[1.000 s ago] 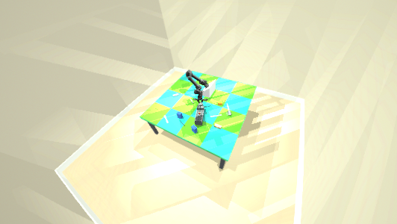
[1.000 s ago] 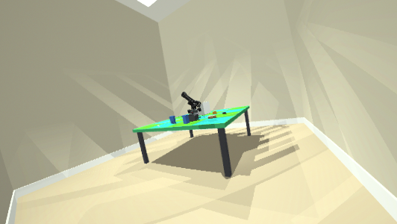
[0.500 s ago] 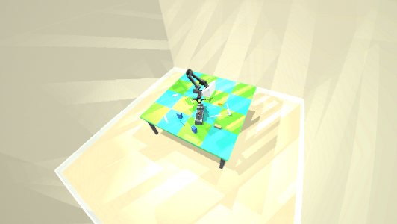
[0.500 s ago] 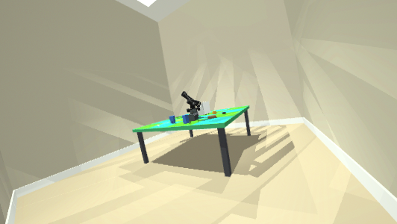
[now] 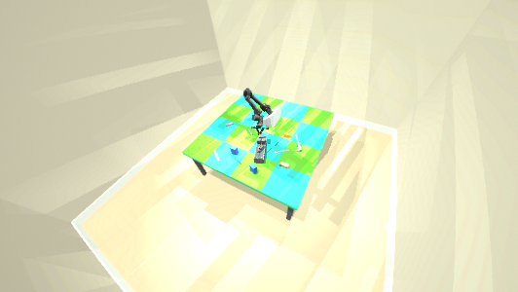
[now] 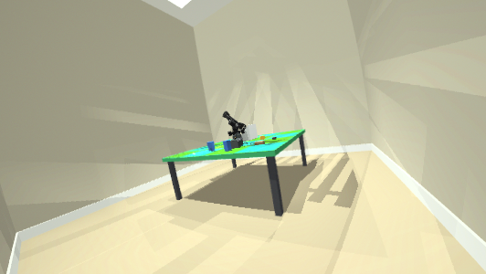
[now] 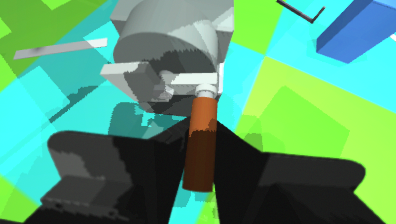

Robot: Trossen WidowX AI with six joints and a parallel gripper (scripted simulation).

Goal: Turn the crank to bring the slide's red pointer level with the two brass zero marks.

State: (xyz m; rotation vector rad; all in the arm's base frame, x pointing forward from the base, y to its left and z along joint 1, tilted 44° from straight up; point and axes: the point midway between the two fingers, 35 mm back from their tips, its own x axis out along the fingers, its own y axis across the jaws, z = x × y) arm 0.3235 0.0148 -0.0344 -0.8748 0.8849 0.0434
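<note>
My gripper tip is 15 cm short of the red pointer, 9 cm to the right of it and 1 cm below it. Also, from my gripper tip: orange piece (18 cm behind, 23 cm to the left, 5 cm below); crank handle (2 cm behind, 1 cm to the right, 2 cm above); black L-shaped key (32 cm ahead, 8 cm to the right, 6 cm below).
</note>
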